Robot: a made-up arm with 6 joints. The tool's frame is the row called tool. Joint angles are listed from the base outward. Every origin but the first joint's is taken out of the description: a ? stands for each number. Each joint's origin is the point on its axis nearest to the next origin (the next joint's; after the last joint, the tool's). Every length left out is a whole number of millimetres.
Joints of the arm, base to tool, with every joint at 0 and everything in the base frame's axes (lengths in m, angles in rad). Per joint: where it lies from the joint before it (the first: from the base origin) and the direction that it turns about. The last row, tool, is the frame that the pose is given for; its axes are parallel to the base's.
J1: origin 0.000 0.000 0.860 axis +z
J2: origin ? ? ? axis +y
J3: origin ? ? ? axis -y
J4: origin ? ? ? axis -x
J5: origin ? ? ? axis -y
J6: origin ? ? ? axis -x
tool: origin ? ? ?
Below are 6 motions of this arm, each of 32 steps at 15 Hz.
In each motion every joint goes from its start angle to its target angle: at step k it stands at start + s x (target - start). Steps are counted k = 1, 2, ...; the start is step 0. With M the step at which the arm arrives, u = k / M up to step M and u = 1 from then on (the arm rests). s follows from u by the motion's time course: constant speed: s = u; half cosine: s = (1 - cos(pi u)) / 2; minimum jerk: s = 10 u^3 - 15 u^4 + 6 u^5.
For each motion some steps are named. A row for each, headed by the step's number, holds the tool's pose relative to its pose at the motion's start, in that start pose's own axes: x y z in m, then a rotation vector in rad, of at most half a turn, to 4 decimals.
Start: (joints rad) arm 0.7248 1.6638 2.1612 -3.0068 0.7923 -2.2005
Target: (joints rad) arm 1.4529 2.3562 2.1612 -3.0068 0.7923 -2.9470
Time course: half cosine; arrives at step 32
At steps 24, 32:
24: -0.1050 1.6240 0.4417 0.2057 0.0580 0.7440
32: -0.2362 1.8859 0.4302 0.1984 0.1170 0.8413

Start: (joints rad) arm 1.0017 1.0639 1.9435 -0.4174 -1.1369 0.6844
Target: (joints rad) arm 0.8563 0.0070 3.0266 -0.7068 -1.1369 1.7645
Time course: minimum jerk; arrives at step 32
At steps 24, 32:
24: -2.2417 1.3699 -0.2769 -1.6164 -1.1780 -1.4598
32: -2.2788 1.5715 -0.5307 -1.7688 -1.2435 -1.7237

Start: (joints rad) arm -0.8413 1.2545 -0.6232 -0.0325 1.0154 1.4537
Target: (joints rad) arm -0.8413 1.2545 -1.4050 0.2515 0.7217 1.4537
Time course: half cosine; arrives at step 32
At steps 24, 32:
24: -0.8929 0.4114 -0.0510 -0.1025 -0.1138 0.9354
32: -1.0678 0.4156 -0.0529 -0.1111 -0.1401 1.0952

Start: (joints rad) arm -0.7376 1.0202 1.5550 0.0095 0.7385 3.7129
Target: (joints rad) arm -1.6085 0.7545 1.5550 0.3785 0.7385 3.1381
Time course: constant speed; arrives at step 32
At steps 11, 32:
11: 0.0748 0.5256 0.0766 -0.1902 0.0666 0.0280
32: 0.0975 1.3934 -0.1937 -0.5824 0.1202 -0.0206

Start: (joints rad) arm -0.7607 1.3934 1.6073 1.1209 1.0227 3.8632
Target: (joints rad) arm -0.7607 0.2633 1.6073 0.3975 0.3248 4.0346
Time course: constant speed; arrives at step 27
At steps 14, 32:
14: 0.1537 1.1351 0.2490 -0.1963 -0.4056 0.4211
32: -0.0914 2.1509 0.0061 -0.1491 -0.5792 0.8290

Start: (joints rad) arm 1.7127 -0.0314 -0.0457 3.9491 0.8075 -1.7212
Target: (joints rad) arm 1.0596 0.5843 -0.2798 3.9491 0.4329 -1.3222
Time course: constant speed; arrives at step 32
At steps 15, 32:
15: 0.5411 0.5297 -0.0079 -0.1872 -0.0826 0.3211
32: 0.7778 1.3355 0.0513 -0.2524 -0.3288 0.6205

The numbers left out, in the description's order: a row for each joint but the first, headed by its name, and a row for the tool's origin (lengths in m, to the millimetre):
J2: 0.200 0.000 0.000
J3: 0.000 0.000 0.570
J4: 1.320 0.000 0.140
J5: 0.000 0.000 0.000
J6: 0.170 0.000 0.000
tool: 0.000 0.000 0.000

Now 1 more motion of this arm.
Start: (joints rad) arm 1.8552 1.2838 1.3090 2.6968 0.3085 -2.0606
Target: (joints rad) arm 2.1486 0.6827 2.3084 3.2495 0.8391 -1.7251
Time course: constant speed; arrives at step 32
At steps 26, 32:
26: -1.6183 -0.3631 1.1508 -0.6723 -0.5570 -0.6571
32: -2.0852 -0.3612 1.0869 -0.7016 -0.6004 -0.8785

